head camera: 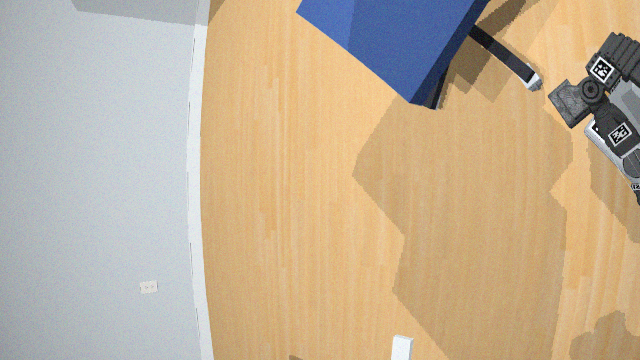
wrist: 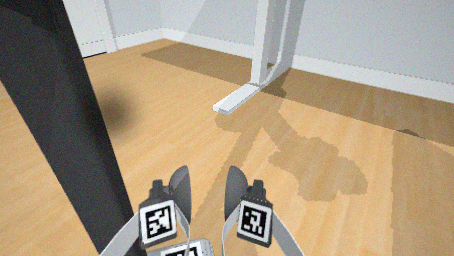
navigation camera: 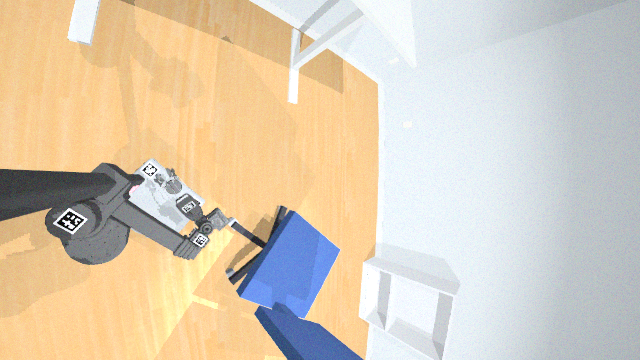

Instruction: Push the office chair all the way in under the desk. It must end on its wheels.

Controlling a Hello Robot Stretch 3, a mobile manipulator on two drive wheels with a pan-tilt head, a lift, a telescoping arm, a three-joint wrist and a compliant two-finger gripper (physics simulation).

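Seen in the pictures: gripper, fingertip midpoint: (navigation camera: 161, 171); robot's base, link origin: (head camera: 634, 162) (navigation camera: 173, 186).
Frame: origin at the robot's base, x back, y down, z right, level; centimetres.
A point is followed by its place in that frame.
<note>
The office chair has a blue seat (head camera: 400, 45) @[z 58.3, x -17.1, y -47.0 cm] (navigation camera: 300, 255) @[z 67.0, x -9.9, y -47.0 cm] and a blue backrest (navigation camera: 305, 332) @[z 68.5, x 16.9, y -72.8 cm], cut off by the lower edge of the navigation view. It looks upright. One black leg (head camera: 500, 52) @[z 51.7, x -3.4, y -10.8 cm] (navigation camera: 248, 234) @[z 51.9, x -3.6, y -10.8 cm] ends in a caster very close to my wrist's dark block; whether they touch is unclear. The white desk (navigation camera: 293, 85) @[z 5.1, x -114.3, y -2.6 cm] (wrist: 259, 45) (head camera: 402, 348) @[z 11.6, x -106.5, y -2.5 cm] stands apart from the chair, at the top of the navigation view. My gripper (wrist: 209, 184) @[z -8.0, x -3.0, y -38.2 cm] (navigation camera: 166, 176) @[z -8.0, x -3.0, y -38.2 cm] is folded back over the robot's base, its fingers part open with nothing between them. The head view cuts off its fingertips.
A white open shelf unit (navigation camera: 369, 290) @[z 237.1, x -23.3, y -10.1 cm] stands by the wall (navigation camera: 490, 165) @[z 152.2, x -161.1, y -123.9 cm] (head camera: 95, 150) @[z 168.7, x -142.2, y -68.9 cm], beyond the chair. The desk's other foot (navigation camera: 82, 25) shows at the upper left of the navigation view. A dark upright part of the robot (wrist: 65, 115) fills the wrist view's left side.
</note>
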